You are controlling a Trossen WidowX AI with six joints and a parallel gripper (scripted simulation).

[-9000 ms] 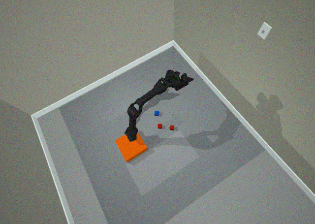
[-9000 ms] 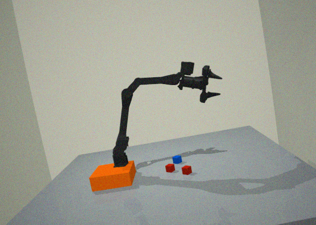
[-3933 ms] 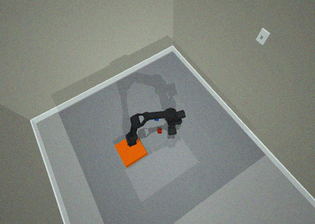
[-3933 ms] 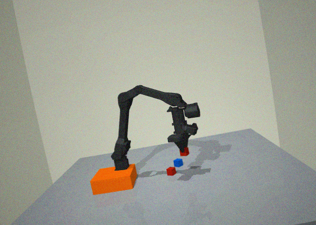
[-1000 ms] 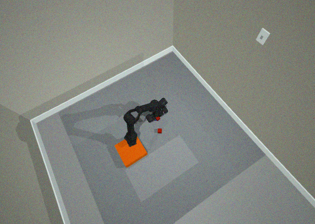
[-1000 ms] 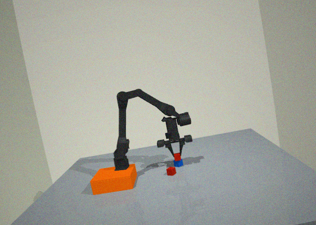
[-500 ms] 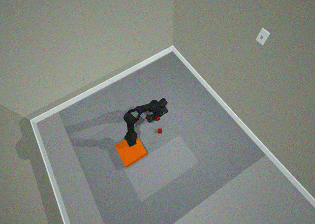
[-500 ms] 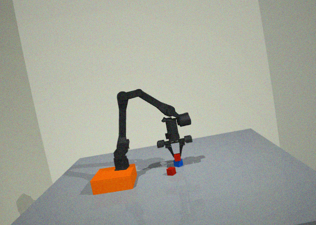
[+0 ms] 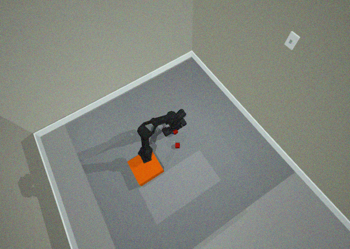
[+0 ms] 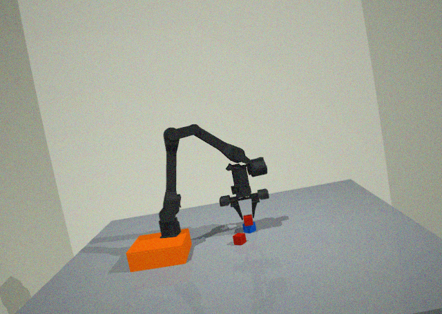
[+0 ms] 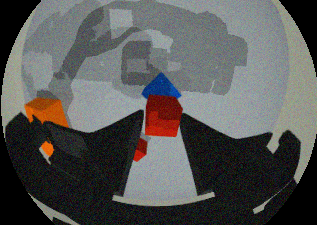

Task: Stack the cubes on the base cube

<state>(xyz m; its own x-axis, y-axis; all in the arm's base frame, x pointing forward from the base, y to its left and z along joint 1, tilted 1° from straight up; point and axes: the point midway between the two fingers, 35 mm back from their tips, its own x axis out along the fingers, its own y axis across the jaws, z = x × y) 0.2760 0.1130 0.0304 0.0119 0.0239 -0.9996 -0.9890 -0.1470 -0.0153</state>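
Right now my gripper tip is 20 mm to the right of the blue cube and 40 mm above it.
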